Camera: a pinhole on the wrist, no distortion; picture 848 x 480 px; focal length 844.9 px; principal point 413.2 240.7 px. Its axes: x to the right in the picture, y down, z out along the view. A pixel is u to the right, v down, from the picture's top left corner.
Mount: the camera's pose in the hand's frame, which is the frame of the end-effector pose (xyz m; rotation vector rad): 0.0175 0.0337 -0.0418 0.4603 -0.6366 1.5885
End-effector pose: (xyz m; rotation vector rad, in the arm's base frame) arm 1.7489 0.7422 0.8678 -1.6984 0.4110 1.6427
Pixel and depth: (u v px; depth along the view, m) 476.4 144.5 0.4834
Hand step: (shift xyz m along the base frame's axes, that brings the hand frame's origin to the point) -0.0896 0.4211 0.0645
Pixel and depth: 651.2 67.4 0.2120
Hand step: -0.0770 0.1587 -0.0087
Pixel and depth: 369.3 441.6 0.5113
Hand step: -0.0323 0.4005 0.2439
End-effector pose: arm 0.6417 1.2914 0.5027 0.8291 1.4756 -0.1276
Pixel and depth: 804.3 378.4 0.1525
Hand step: 0.0854 -0.0835 0.0056
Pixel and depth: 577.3 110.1 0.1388
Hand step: 0.0541 -0.0611 -0.0469
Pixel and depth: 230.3 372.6 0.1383
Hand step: -0.0105 -0.0849 -0.0281
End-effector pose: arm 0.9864 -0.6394 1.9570 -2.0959 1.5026 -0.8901
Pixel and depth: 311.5 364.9 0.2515
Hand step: 0.1849 0.0783 0.0008
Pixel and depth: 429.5 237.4 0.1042
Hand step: 0.0511 -0.0004 -0.0047
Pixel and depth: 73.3 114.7 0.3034
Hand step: 0.2666 0.0285 0.0942
